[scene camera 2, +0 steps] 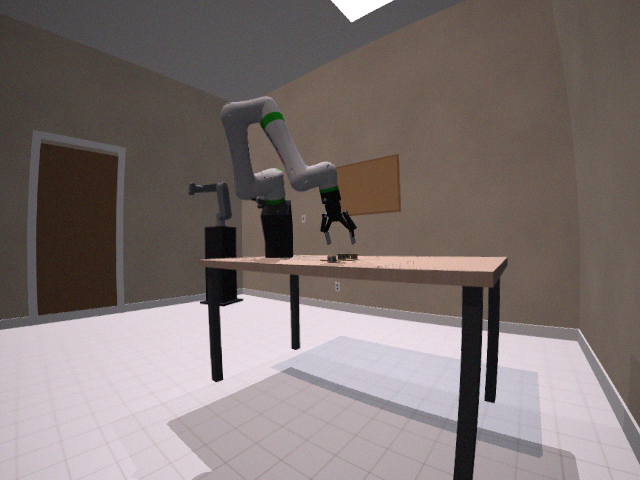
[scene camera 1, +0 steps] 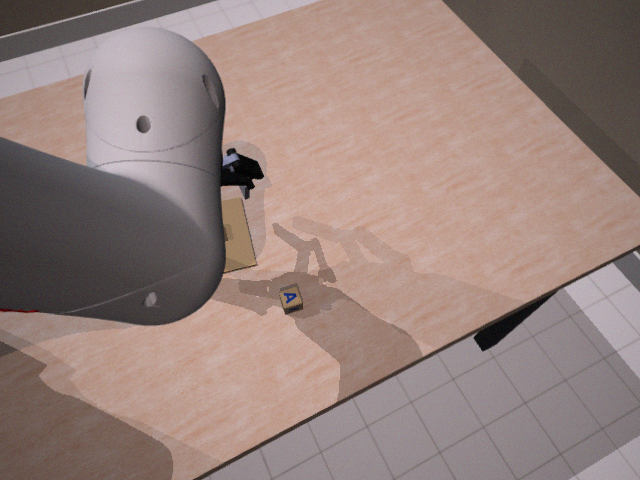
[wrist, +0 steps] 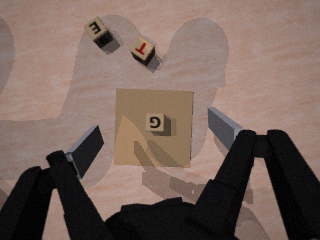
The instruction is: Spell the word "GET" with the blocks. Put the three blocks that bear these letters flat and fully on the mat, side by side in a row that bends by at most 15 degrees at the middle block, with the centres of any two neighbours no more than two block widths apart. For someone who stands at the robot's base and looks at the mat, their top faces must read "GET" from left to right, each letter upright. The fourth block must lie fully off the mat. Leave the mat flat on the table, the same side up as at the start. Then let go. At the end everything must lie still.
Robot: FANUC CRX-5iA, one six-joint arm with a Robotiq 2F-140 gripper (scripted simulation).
The pictures show: the gripper and a mat.
